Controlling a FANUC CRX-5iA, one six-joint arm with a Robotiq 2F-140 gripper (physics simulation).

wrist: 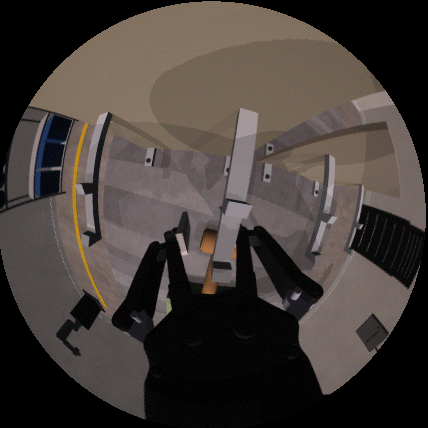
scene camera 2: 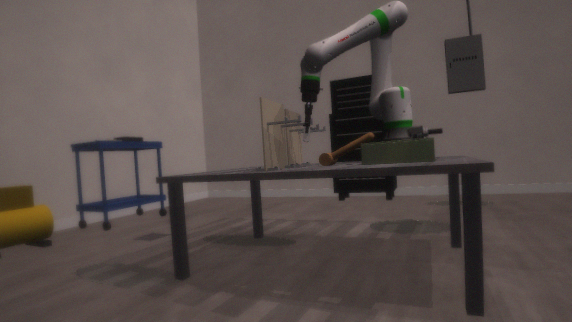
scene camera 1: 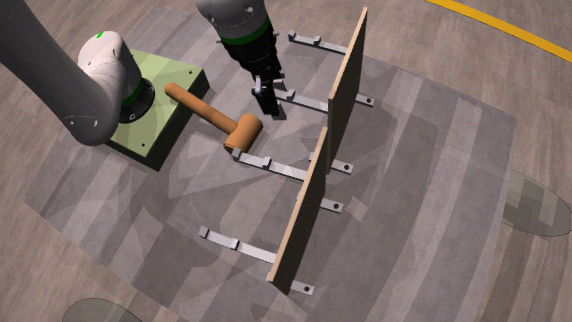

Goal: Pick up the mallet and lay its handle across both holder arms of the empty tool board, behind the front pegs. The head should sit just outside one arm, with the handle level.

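The wooden mallet (scene camera 1: 210, 114) (scene camera 2: 348, 149) (wrist: 208, 241) rests head down on the table, its handle leaning up onto the green base block. My gripper (scene camera 1: 278, 98) (scene camera 2: 306, 128) (wrist: 203, 217) is partly open, away from the mallet, at the front end of a holder arm (scene camera 1: 311, 101) (wrist: 242, 155) of the far tool board (scene camera 1: 347, 65). That arm hides the right fingertip in the wrist view and part of the mallet head below. The near tool board (scene camera 1: 300, 215) has two arms (scene camera 1: 285, 169) (scene camera 1: 253, 251). No tool shows on either board.
The green base block (scene camera 1: 175, 75) (scene camera 2: 398, 151) carries the robot. The far board's other arm (scene camera 1: 330, 45) stands farther back. Peg blocks rise from the arms. The mallet head lies close to the near board's first arm tip. A blue cart (scene camera 2: 117, 146) stands beyond the table (scene camera 2: 430, 167).
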